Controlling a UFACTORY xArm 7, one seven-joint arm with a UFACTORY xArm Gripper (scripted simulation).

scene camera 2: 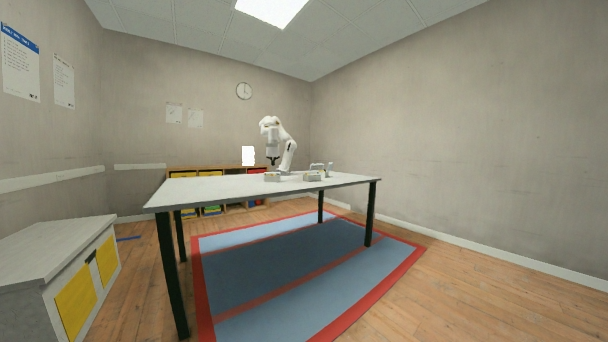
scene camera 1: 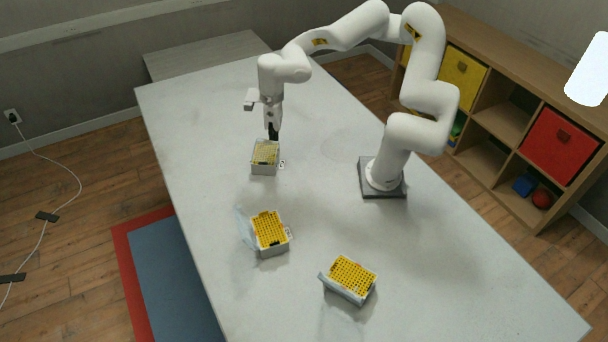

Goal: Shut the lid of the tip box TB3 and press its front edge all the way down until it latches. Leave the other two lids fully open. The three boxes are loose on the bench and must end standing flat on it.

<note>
In view: a tip box (scene camera 1: 265,155).
</note>
